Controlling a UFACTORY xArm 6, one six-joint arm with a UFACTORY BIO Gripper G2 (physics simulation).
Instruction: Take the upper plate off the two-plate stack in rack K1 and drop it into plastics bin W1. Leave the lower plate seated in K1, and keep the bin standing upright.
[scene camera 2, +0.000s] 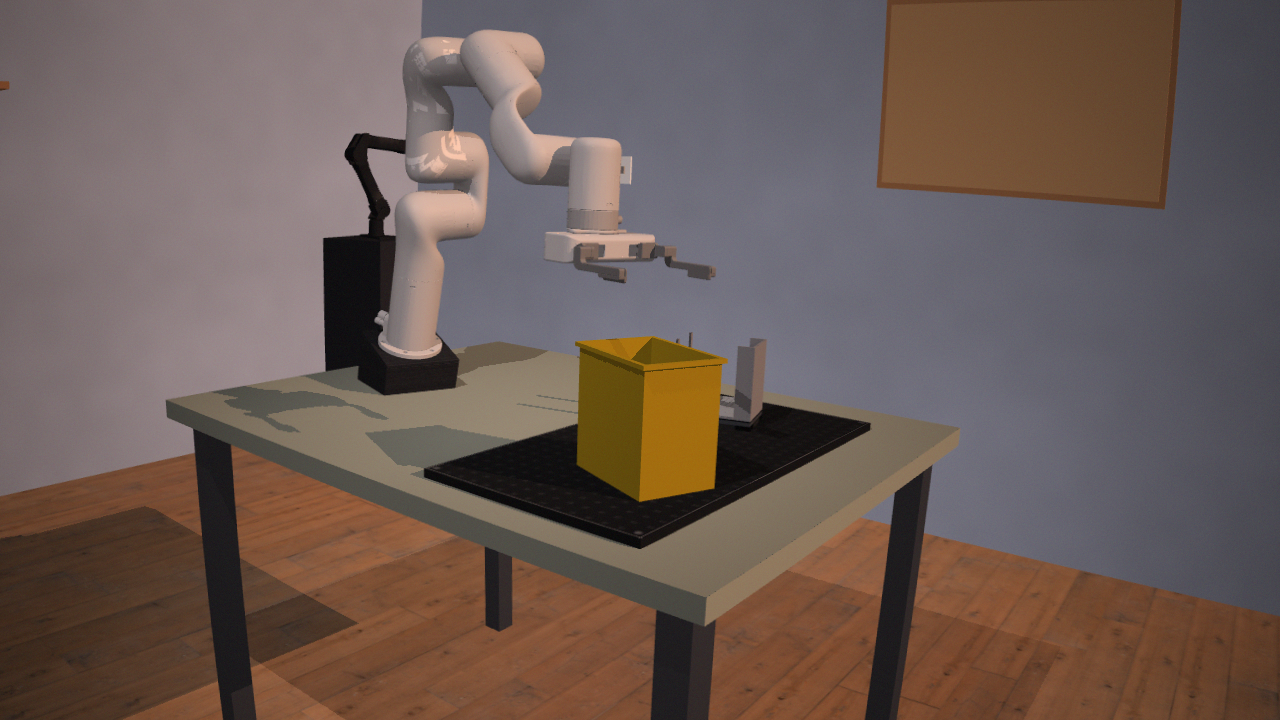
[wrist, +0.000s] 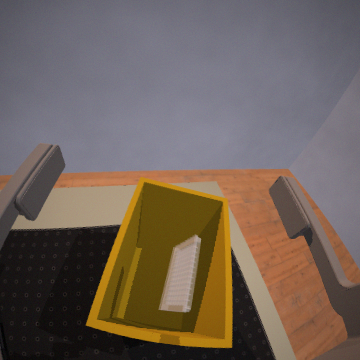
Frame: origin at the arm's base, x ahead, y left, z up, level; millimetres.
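Seen in the pictures: hand, its tool point: (scene camera 2: 658, 272) (wrist: 179, 195); arm's base, origin of its link: (scene camera 2: 409, 344).
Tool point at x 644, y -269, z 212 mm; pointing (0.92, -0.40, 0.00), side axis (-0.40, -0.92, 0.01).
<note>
Pixels of each thing's top centre, then the offset from my tool point to it. "*": a spot on its surface instead. Level surfaces: height alone.
- yellow bin W1, centre of its top: (wrist: 175, 248) (scene camera 2: 649, 349) 0 mm ahead, 21 mm right, 103 mm down
- grey upright piece, a spot on its surface: (scene camera 2: 750, 380) * 50 mm ahead, 284 mm left, 195 mm down
- black perforated mat, height of its surface: 282 mm down
- table, height of its surface: 295 mm down
My gripper (scene camera 2: 657, 274) (wrist: 165, 194) is wide open and empty, high above the yellow bin W1 (scene camera 2: 680, 429) (wrist: 215, 295). The bin stands upright on the black mat. A clear, ribbed plate (wrist: 181, 277) lies inside the bin in the wrist view, long and slanted, near the right wall; the bin's walls hide it in the scene view. Behind the bin in the scene view, a grey upright piece (scene camera 2: 750, 380), probably part of rack K1, stands at the mat's far side. The bin hides most of that area, so the lower plate cannot be made out.
The black perforated mat (scene camera 2: 528, 474) (wrist: 50, 280) lies on the table (scene camera 2: 895, 447) (wrist: 90, 205). Thin dark pins (scene camera 2: 690, 340) show just above the bin's far rim in the scene view. A black pedestal (scene camera 2: 353, 295) with a small black arm (scene camera 2: 362, 170) stands behind the robot's base.
</note>
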